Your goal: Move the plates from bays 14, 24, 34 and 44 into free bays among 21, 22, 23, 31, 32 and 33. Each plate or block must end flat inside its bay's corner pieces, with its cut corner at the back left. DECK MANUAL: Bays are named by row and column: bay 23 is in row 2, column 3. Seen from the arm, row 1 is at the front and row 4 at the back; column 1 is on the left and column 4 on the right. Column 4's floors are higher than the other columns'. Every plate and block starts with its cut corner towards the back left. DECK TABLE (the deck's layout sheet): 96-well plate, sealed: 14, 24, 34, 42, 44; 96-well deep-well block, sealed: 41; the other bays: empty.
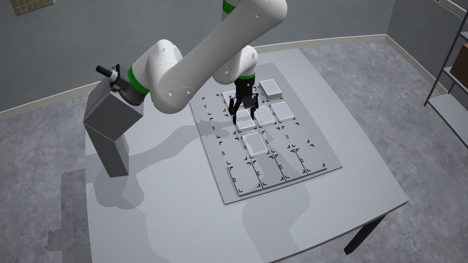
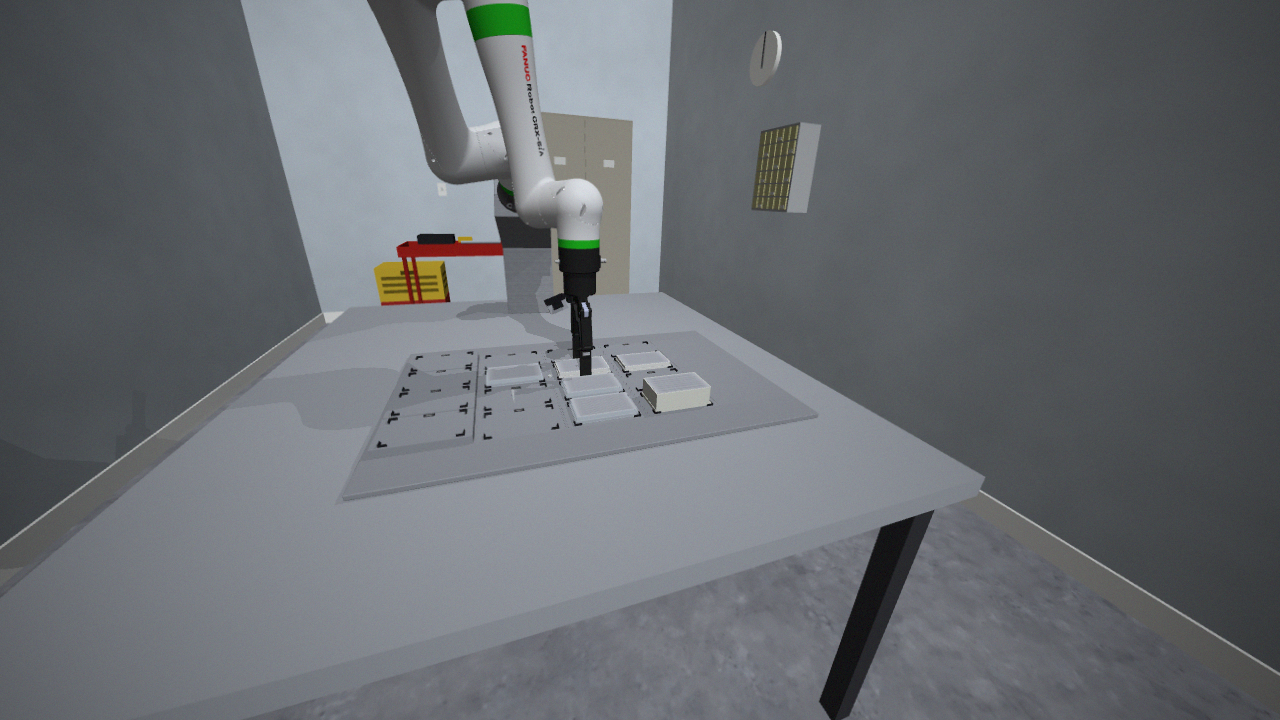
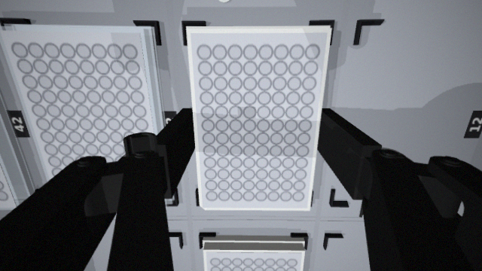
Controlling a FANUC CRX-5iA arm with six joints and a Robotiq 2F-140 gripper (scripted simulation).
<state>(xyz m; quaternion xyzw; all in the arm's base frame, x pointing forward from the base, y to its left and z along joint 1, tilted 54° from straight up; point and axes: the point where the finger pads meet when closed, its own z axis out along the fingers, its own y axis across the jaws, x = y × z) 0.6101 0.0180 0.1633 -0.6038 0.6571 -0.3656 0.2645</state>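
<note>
My hand is 1 cm past the small white square, 3 cm to the right of it and 3 cm above it. The rest, counted from my hand: small white disc 8 cm to the right, 3 cm below; then sealed deep-well block 24 cm ahead, 11 cm to the left, 1 cm below; then thin white rod 7 cm ahead, 19 cm to the right, 3 cm below.
</note>
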